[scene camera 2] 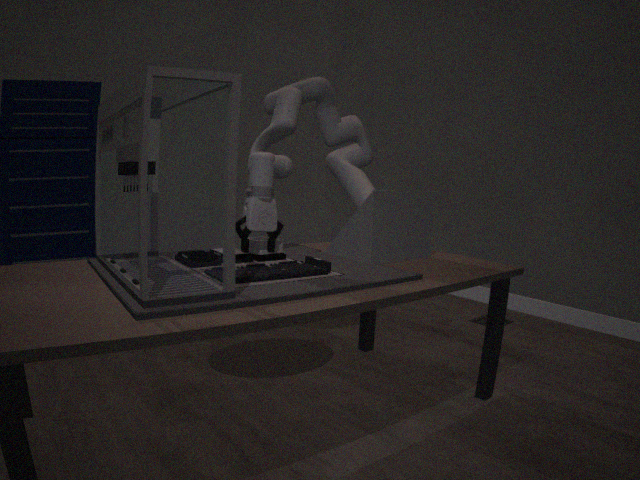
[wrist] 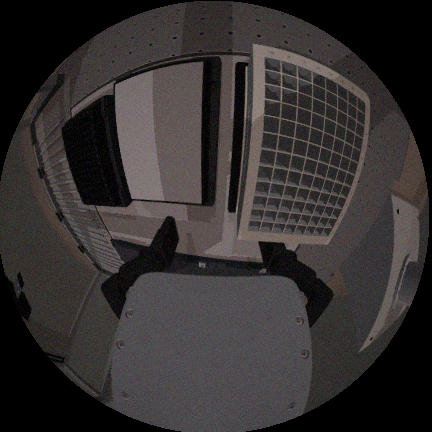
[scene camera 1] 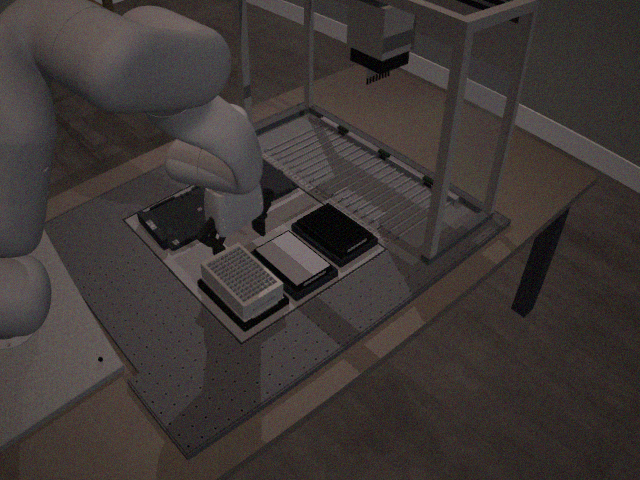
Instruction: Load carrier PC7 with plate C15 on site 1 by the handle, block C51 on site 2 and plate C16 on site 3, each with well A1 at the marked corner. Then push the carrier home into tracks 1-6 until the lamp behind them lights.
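Seen in the pictures: gripper, between the fingertips: [scene camera 2: 258, 252] [wrist: 218, 228] [scene camera 1: 240, 244]; arm's base, origin of its link: [scene camera 2: 377, 217].
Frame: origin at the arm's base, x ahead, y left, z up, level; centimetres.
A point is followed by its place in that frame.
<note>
The long dark carrier [scene camera 1: 173, 217] {x 40.7, y 6.8, z -11.6 cm} [scene camera 2: 289, 269] {x 44.9, y 5.8, z -11.6 cm} [wrist: 225, 267] {x 42.4, y -0.4, z -11.6 cm} lies partly hidden behind my gripper. A white block with square wells [scene camera 1: 241, 279] {x 34.6, y -19.2, z -7.3 cm} [wrist: 310, 150] {x 35.3, y -18.8, z -8.0 cm} sits on the nearest black stand in scene camera 1. A plate with a pale flat top [scene camera 1: 292, 258] {x 46.1, y -20.6, z -10.1 cm} [wrist: 165, 135] {x 45.2, y -20.2, z -10.1 cm} sits on the middle stand, and a black plate [scene camera 1: 334, 232] {x 56.5, y -22.0, z -10.1 cm} [wrist: 92, 150] {x 54.7, y -21.8, z -10.3 cm} on the far one. Labels and corner marks are too dark to read. My gripper [scene camera 1: 240, 239] {x 42.2, y -11.2, z -9.6 cm} [scene camera 2: 257, 250] {x 42.2, y -11.2, z -9.6 cm} [wrist: 218, 228] {x 42.2, y -11.2, z -9.6 cm} is open and empty, fingers down, between the carrier and the stands; one finger is close to the block.
The striped track deck [scene camera 1: 330, 170] {x 74.1, y -7.2, z -12.3 cm} [wrist: 65, 180] {x 70.8, y -20.5, z -12.4 cm} lies beyond the pale mat [scene camera 1: 281, 209] {x 57.4, y -7.7, z -12.7 cm}. A gantry frame [scene camera 1: 449, 144] {x 62.8, y -39.5, z 14.3 cm} [scene camera 2: 232, 196] {x 72.7, y 18.1, z 9.0 cm} stands around it, with a pipetting head [scene camera 1: 382, 41] {x 76.5, y -16.8, z 20.9 cm} hanging above. The perforated base plate [scene camera 1: 232, 392] {x 19.5, y -31.1, z -12.7 cm} [wrist: 225, 30] surrounds the mat. No lit lamp shows.
</note>
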